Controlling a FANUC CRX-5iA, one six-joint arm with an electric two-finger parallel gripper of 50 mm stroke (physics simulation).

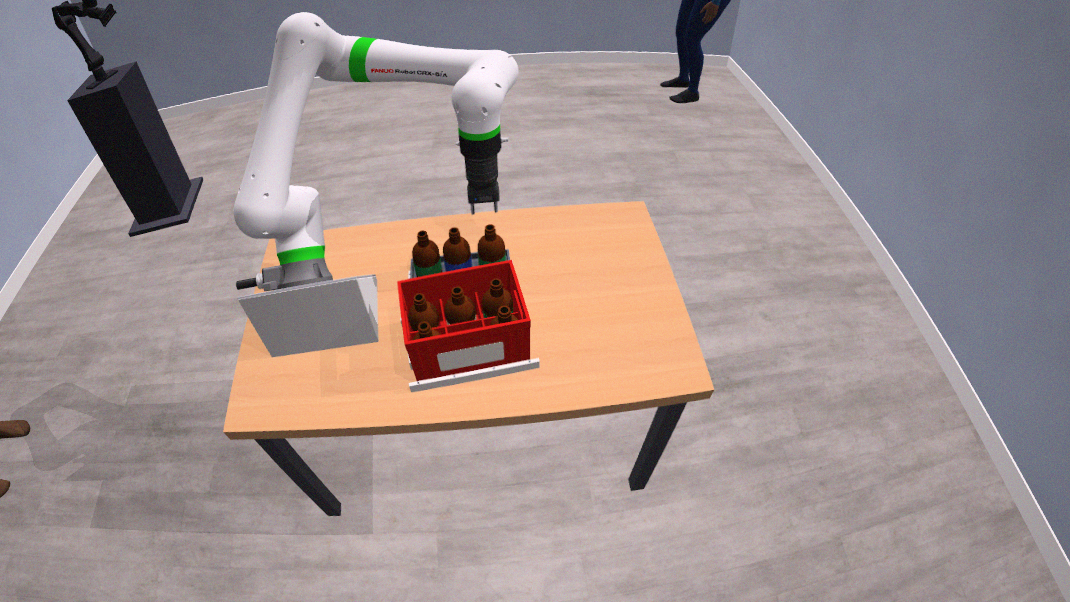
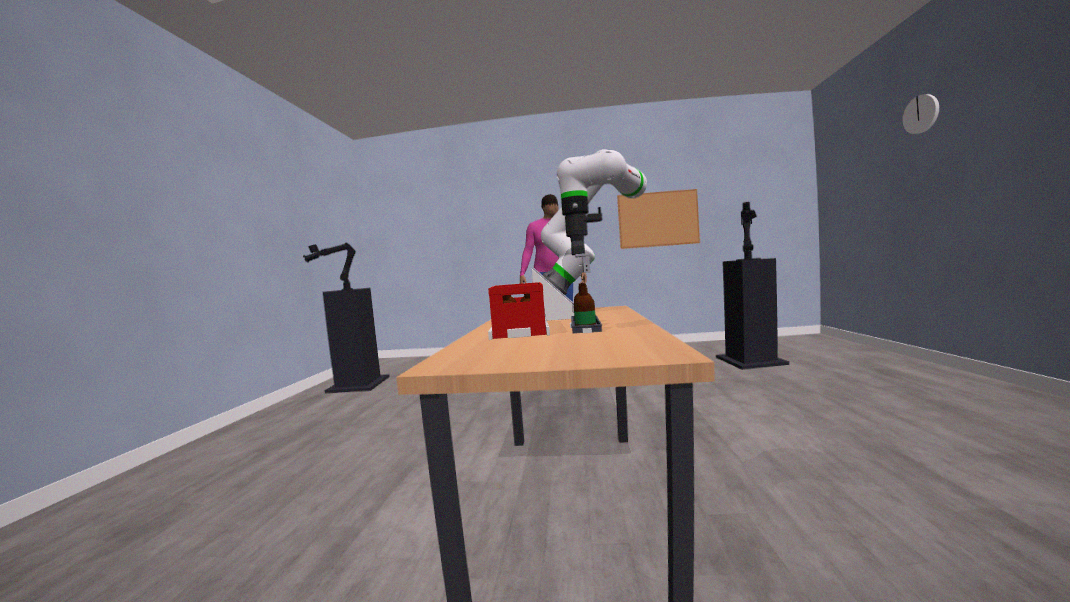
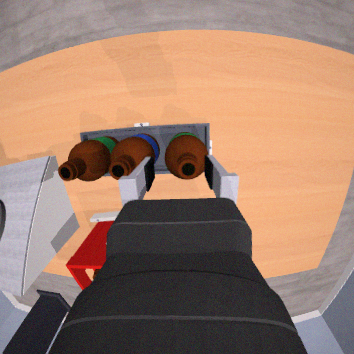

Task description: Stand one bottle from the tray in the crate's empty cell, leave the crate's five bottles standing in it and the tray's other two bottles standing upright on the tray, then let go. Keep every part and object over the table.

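Seen in the pictures: gripper, between the fingertips: (image 1: pixel 484 211) (image 2: pixel 586 272) (image 3: pixel 178 166); arm's base, origin of its link: (image 1: pixel 305 285) (image 2: pixel 553 285).
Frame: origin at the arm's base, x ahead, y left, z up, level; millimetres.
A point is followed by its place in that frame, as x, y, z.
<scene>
Three brown bottles stand on the grey tray (image 1: pixel 508 256) @(539, 92, -124) (image 2: pixel 586 327) @(539, 70, -131) (image 3: pixel 200 126) @(530, 116, -144): a green-labelled left one (image 1: pixel 425 254) @(317, 65, -36) (image 3: pixel 90 160) @(340, 99, -29), a blue-labelled middle one (image 1: pixel 456 250) @(398, 57, -34) (image 3: pixel 131 154) @(411, 97, -25) and a green-labelled right one (image 1: pixel 491 247) @(488, 46, -34) (image 2: pixel 584 303) @(527, 70, -50) (image 3: pixel 182 154) @(486, 88, -14). The red crate (image 1: pixel 426 362) @(282, -256, -54) (image 2: pixel 516 318) @(519, -166, -85) (image 3: pixel 92 247) @(282, -71, -23) holds five brown bottles; no bottle top shows in its front middle cell, whose floor is hidden. My gripper (image 1: pixel 484 211) @(482, 91, 54) (image 2: pixel 585 271) @(482, 91, 54) (image 3: pixel 178 166) @(482, 91, 54) is open and empty, pointing down a little above the right bottle's neck.
A white rail (image 1: pixel 474 375) @(384, -266, -125) lies along the crate's front foot. A grey slanted panel (image 1: pixel 314 318) @(22, -97, -21) (image 3: pixel 47 225) @(161, -29, -48) stands left of the crate, before the arm's base. The wooden table (image 1: pixel 613 314) @(764, -149, -149) (image 2: pixel 568 359) @(887, -29, -149) carries them all; the crate stands close in front of the tray.
</scene>
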